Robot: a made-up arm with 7 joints.
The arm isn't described. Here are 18 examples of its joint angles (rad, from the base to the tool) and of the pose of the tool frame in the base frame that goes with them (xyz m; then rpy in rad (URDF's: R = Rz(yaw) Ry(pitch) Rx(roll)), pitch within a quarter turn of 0, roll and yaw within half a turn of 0).
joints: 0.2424 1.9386 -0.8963 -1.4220 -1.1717 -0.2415 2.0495
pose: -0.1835 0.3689 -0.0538 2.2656 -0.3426 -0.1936
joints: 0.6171 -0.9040 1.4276 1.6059 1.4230 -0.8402 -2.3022
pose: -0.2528 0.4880 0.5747 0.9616 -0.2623 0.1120
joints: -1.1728 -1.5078 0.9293 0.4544 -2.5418 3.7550 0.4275
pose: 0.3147 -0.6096 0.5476 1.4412 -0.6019 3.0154
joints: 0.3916 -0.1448 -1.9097 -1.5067 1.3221 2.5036 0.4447
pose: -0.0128 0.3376 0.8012 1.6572 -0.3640 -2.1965
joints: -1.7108 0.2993 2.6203 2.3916 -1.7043 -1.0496 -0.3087
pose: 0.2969 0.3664 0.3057 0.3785 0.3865 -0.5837
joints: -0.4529 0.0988 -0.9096 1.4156 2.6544 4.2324 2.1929
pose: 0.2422 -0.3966 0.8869 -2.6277 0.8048 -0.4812
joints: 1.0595 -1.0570 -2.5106 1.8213 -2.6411 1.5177 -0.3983
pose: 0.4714 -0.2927 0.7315 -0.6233 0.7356 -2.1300
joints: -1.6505 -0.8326 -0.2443 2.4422 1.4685 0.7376 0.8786
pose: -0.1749 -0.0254 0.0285 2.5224 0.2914 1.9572
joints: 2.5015 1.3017 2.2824 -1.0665 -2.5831 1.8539 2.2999
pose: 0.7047 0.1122 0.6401 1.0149 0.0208 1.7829
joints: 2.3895 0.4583 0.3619 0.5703 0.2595 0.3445 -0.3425
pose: 0.0478 -0.0365 1.3258 1.2030 -1.0817 -1.3889
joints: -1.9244 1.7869 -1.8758 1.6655 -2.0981 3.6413 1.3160
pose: -0.2968 0.5318 0.2973 0.2733 -0.2016 1.2026
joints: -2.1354 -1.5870 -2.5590 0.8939 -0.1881 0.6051 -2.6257
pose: -0.6229 -0.5174 0.8048 -0.3275 0.3729 1.2446
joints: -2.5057 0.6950 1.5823 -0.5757 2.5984 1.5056 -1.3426
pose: 0.3610 0.5123 0.9896 0.8077 -0.5126 -2.8054
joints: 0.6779 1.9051 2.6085 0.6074 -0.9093 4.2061 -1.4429
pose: -0.5420 -0.2599 0.0962 0.7048 0.6612 0.5359
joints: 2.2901 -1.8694 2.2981 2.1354 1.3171 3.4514 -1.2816
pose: -0.1266 -0.0172 0.6303 -2.5959 -0.1265 2.2647
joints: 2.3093 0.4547 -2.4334 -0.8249 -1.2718 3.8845 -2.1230
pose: -0.1601 -0.1362 0.9375 -2.4915 -0.9375 0.5103
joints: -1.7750 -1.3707 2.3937 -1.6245 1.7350 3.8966 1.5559
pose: -0.4959 -0.2842 0.3377 -1.5300 -0.2849 -1.9381
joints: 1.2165 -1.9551 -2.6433 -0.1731 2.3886 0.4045 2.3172
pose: 0.4463 0.7220 0.0207 -3.1189 -0.2282 -0.9110
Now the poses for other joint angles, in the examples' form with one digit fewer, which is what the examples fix.
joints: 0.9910 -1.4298 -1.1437 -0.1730 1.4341 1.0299 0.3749
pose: 0.544 0.672 0.610 -2.064 -0.864 0.110
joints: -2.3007 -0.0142 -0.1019 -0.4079 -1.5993 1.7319 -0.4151
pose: 0.320 0.097 1.112 -0.419 -0.028 -1.301
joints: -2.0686 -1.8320 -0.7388 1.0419 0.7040 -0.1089 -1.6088
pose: -0.613 -0.128 -0.131 -2.068 0.386 -1.018
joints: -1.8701 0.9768 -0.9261 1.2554 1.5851 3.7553 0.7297
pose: -0.274 0.151 0.884 -2.950 0.361 -1.224
